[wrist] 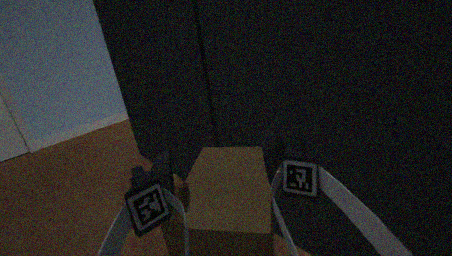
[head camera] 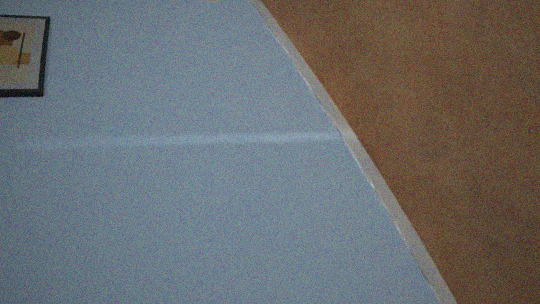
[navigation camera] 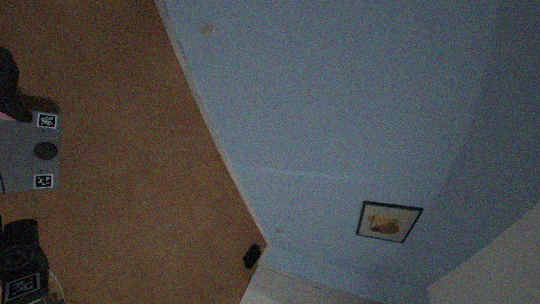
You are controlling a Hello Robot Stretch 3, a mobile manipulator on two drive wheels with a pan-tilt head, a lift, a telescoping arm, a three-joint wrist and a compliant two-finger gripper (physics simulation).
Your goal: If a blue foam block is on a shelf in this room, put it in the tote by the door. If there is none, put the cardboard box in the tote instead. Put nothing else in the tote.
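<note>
In the wrist view, the cardboard box, plain brown, sits between the two fingers at the lower middle. My gripper is shut on it, with a finger at each side; the box's lower part runs out of view. In the navigation view, a small black object lies on the floor in the corner beside a pale panel, perhaps the door; it may be the tote, but its inside is too dark to tell. No blue foam block and no shelf with things on it show in these views.
A large black panelled surface stands close behind the box. A blue wall with a framed picture meets the brown floor. My grey base shows at the left of the navigation view.
</note>
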